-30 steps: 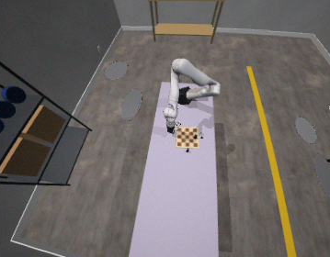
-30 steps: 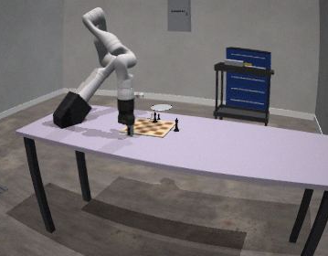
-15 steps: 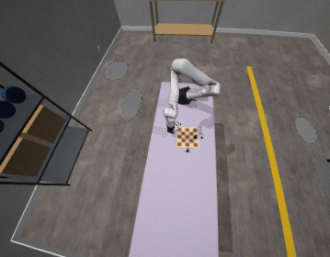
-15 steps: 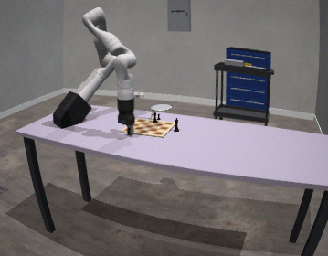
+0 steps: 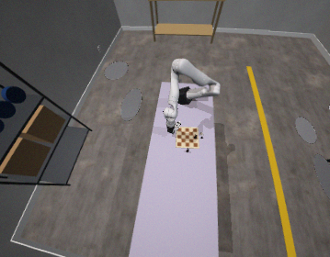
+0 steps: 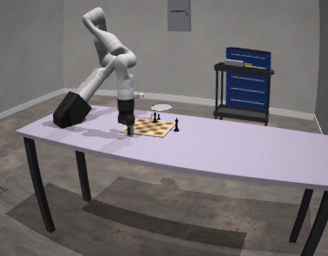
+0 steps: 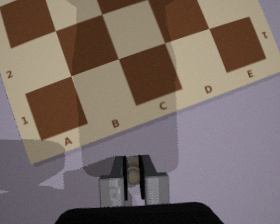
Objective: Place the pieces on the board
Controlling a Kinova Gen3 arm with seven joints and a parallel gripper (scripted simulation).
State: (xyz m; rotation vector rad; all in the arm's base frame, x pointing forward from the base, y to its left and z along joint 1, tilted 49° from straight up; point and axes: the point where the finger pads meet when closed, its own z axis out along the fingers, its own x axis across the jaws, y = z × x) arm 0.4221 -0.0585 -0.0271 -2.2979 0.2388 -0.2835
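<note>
Now: hand 1 cm short of the chessboard, 14 cm to the right of it and 2 cm above it. From my hand the other things lie so: white pawn (1 cm below); black king (14 cm ahead, 18 cm to the left, 1 cm above); white bishop (6 cm behind, 27 cm to the left).
</note>
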